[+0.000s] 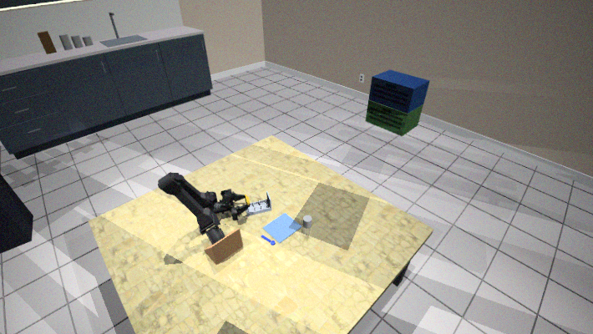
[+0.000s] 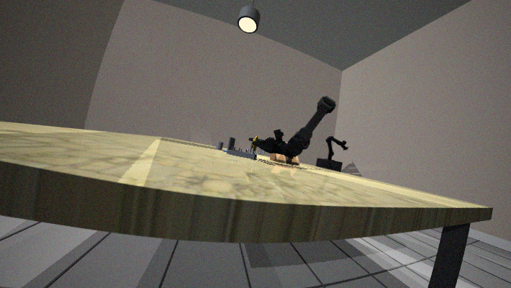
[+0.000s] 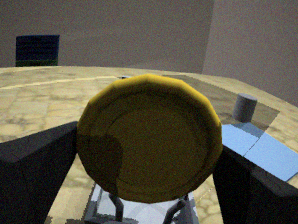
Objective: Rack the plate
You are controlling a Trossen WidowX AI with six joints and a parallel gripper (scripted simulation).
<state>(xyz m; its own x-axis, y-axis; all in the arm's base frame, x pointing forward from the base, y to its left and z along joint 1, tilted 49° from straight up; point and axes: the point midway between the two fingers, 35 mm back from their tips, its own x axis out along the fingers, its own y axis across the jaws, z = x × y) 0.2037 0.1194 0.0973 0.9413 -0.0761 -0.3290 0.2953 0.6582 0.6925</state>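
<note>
My gripper tip is now 50 mm above the grey dish rack, 40 mm short of it and 20 mm to the left of it. The rest, counted from my gripper tip: light blue mat 210 mm to the right, 70 mm below, 70 mm ahead; yellow plate 10 mm behind; blue spoon 240 mm to the right, 70 mm below, 30 mm behind.
</note>
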